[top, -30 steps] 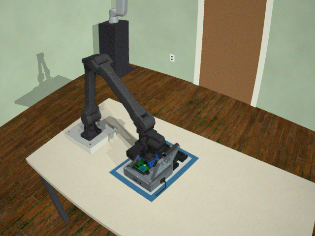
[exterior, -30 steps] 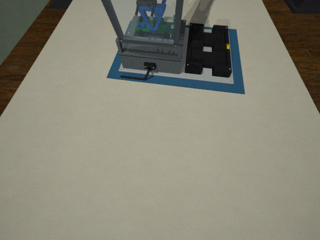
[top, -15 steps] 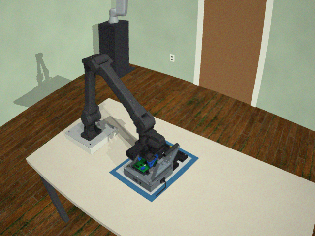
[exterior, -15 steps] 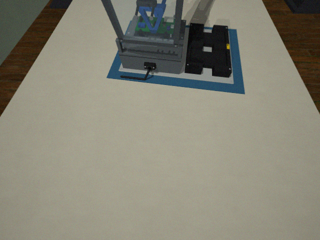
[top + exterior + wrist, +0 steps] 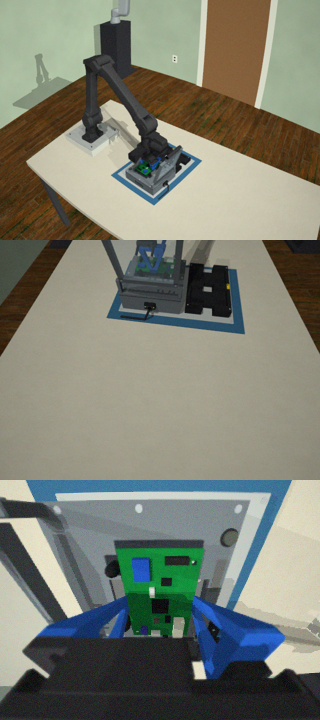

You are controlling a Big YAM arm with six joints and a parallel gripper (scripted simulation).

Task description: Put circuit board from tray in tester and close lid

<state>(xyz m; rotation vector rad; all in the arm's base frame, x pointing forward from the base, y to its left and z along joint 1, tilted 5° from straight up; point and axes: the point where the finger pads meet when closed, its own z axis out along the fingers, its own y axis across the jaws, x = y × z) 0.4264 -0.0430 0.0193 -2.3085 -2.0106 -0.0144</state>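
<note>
The green circuit board is right at my hand. Also, from my hand: tester lid (120 mm ahead, 20 mm to the right, 100 mm above).
</note>
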